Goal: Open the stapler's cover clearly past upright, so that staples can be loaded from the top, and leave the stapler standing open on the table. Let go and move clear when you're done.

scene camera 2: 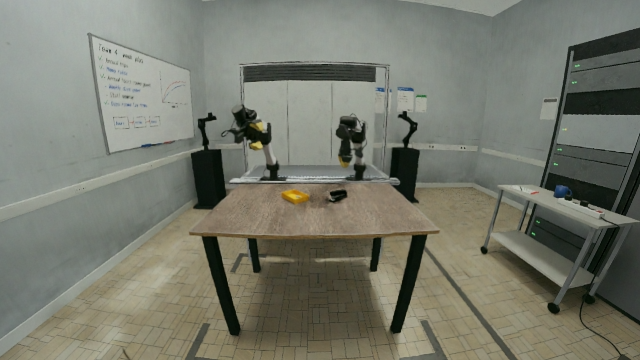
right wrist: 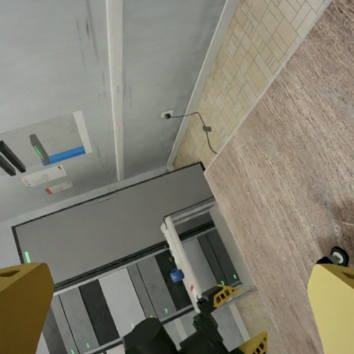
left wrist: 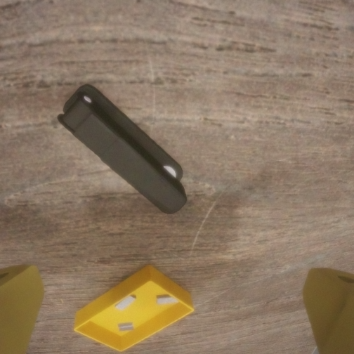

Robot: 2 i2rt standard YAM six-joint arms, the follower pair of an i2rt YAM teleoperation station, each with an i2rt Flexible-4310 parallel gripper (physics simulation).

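Places are measured from the left arm's base along level axes (x back, y right, z up), in metres.
Pixels of known places: left gripper, fingertip midpoint: point(scene camera 2: 343, 167); right gripper, fingertip midpoint: point(scene camera 2: 261, 139); left arm's base, origin of the base link: point(scene camera 2: 358, 179); right arm's base, origin of the base link: point(scene camera 2: 273, 179).
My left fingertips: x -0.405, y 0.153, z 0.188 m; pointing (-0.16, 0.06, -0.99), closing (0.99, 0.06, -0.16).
Ahead of a thing's pixels: the offset from my left fingertips to its top centre. "*": to the spot under its first point. Level surfaces: height alone.
A black stapler {dx +0.016, dy +0.024, dz -0.134 m} point(scene camera 2: 337, 195) point(left wrist: 122, 150) point(right wrist: 339, 257) lies on the table {dz -0.193 m} point(scene camera 2: 315, 220), right of the yellow tray in scene camera 2. In the left wrist view its long cover runs alongside its base, and a whitish spot shows on the base near each end; the exact gap between cover and base cannot be told. The cover does not stand upright. My left gripper point(scene camera 2: 344, 161) point(left wrist: 173, 282) point(right wrist: 251, 309) is open and empty, above the table and apart from the stapler. My right gripper point(scene camera 2: 256, 136) point(right wrist: 179, 278) is open and empty, raised high at the left of scene camera 2.
A yellow tray {* dx +0.029, dy +0.277, dz -0.187 m} point(scene camera 2: 295, 196) point(left wrist: 95, 339) with several small grey staple strips stands near the stapler. In scene camera 2 a white cart point(scene camera 2: 537, 256) stands at the right, beyond the table's edge, holding a blue mug point(scene camera 2: 562, 191) and a power strip.
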